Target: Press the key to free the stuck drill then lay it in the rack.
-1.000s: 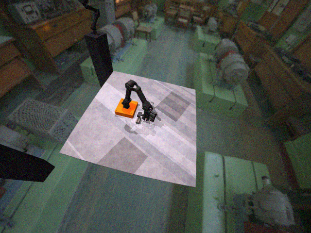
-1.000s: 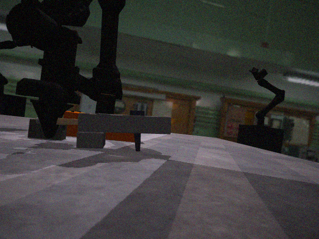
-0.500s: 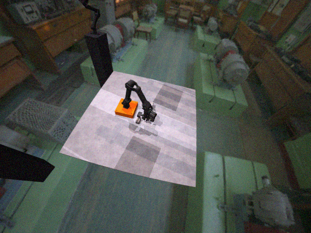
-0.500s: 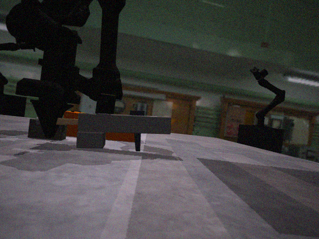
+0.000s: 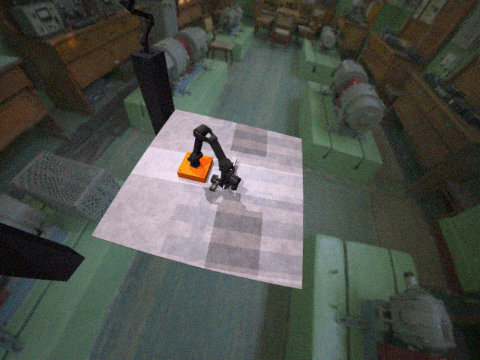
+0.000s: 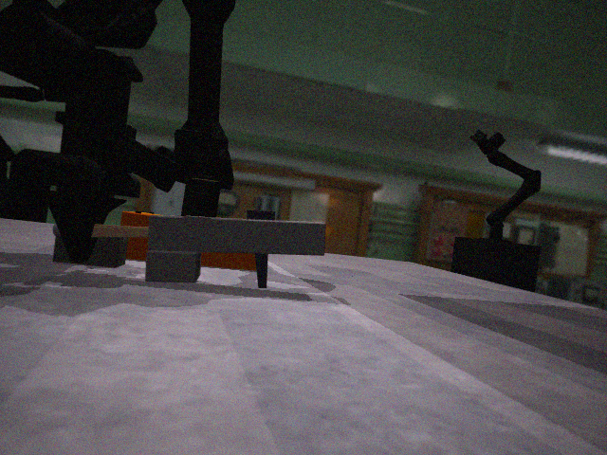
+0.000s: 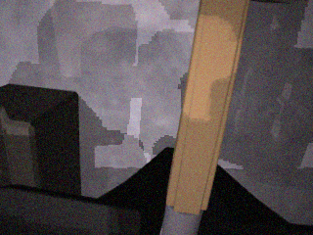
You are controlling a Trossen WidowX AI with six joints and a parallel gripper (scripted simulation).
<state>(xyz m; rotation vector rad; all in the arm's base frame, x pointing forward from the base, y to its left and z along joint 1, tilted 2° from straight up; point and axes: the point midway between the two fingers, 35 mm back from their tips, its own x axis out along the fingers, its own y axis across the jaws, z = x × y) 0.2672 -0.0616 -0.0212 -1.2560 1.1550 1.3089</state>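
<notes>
The tan drill is 4 cm to the left of my gripper tip and 4 cm above it. The rest, counted from my gripper tip: grey rack 7 cm behind, 2 cm to the right, 1 cm above; then dark key 2 cm behind, 18 cm to the left, 4 cm above.
</notes>
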